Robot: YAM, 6 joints.
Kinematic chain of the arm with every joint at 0, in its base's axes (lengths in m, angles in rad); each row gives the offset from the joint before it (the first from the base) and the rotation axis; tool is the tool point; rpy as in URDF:
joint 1: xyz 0 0 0.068 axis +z
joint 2: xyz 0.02 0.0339 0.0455 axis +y
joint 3: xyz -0.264 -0.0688 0 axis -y
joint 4: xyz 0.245 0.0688 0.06 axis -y
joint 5: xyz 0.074 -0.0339 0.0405 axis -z
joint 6: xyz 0.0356 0 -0.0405 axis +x
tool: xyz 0 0 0 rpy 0 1.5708 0
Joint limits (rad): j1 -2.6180..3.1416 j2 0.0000..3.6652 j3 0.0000..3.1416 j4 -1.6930..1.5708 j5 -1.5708..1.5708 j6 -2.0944..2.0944
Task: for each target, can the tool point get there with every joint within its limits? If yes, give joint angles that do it. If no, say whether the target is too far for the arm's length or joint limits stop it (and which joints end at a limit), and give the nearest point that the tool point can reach.
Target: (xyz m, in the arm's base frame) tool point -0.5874 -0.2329 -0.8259
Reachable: no: too far | nearest point -0.3505 -0.1957 -0.3460 | short by 0.536 m
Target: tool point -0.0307 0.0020 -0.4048
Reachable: no: joint limits stop it (at a limit: joint 2) | nearest point -0.0707 0.0046 -0.3337 | short by 0.082 m
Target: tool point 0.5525 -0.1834 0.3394
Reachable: yes | joints -0.3673 2.7300 2.7206 0.7118 -0.8717 0.8847
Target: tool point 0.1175 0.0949 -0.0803
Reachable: yes | joints 0.4726 2.8120 0.8603 -0.8617 -1.0587 -1.2998
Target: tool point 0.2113 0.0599 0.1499
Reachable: yes | joints 0.4244 1.4418 0.2408 0.9886 1.1465 -0.9210
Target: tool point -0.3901 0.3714 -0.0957
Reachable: yes | joints 2.3860 3.1864 2.5832 -0.7925 0.0786 1.2256
